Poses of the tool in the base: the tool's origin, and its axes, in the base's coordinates. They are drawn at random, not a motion.
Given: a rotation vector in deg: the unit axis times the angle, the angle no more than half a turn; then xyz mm.
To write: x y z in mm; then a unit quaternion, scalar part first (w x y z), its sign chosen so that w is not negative. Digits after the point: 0 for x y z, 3 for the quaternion.
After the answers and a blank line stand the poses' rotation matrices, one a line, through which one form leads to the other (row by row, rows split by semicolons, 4 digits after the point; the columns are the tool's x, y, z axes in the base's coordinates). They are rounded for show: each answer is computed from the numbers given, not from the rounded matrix.
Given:
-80.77 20.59 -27.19 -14 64 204
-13.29 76.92 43.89 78 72 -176
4.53 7.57 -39.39 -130 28 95
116.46 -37.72 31.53 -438 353 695
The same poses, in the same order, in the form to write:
-14 64 204 0.721 -0.638 0.163 -0.215
78 72 -176 0.710 -0.105 0.605 0.345
-130 28 95 0.939 0.039 0.065 -0.337
-438 353 695 0.451 0.822 -0.266 0.223

0.8548 0.1023 0.5088; -0.5174 0.0935 0.8506; 0.0395 -0.9904 0.1328
0.0297 -0.6166 0.7867; 0.3636 0.7398 0.5661; -0.9311 0.2693 0.2461
0.7649 0.6370 0.0954; -0.6270 0.7703 -0.1163; -0.1475 0.0291 0.9886
0.7590 -0.6388 0.1260; -0.2373 -0.4517 -0.8600; 0.6063 0.6228 -0.4944

